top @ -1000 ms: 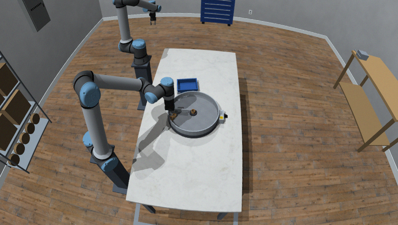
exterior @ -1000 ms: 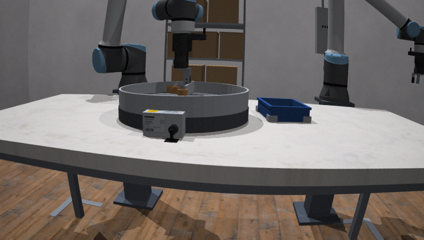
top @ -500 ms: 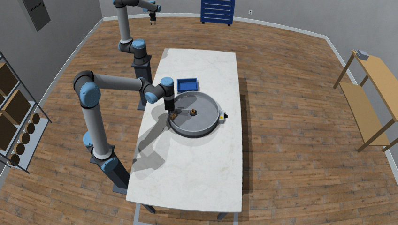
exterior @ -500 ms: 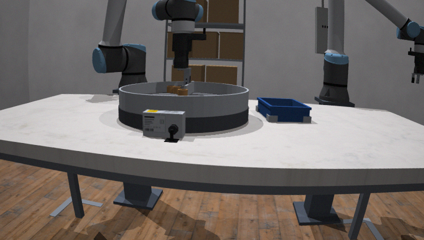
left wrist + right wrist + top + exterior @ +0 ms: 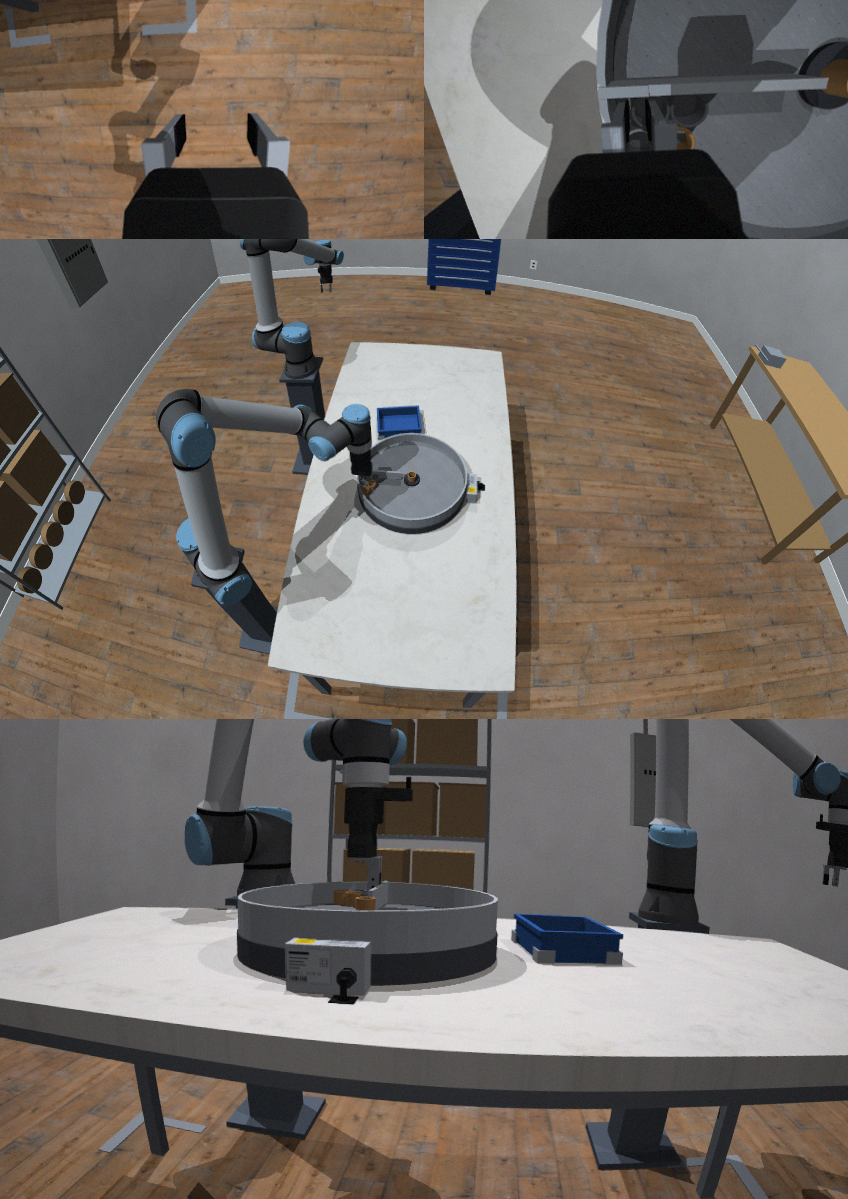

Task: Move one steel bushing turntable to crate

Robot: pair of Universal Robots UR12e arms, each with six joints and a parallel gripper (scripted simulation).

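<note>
Right now the blue crate is 36 cm to the left of my right hand, 7 cm below it and 7 cm ahead of it.
</note>
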